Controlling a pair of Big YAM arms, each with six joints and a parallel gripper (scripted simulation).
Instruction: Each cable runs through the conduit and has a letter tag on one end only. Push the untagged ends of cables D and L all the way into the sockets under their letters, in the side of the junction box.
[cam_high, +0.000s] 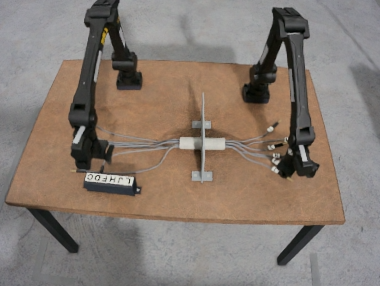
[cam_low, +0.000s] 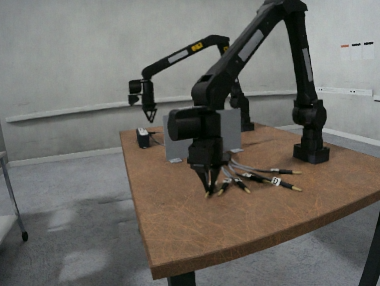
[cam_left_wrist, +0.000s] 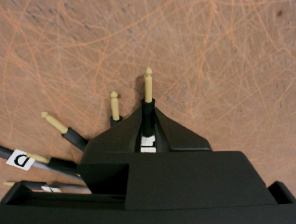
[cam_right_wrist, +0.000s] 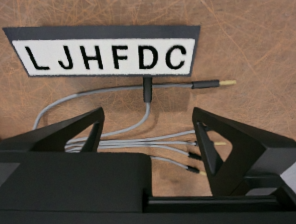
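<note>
Right now my left hand is right at the tagged cable end.
</note>
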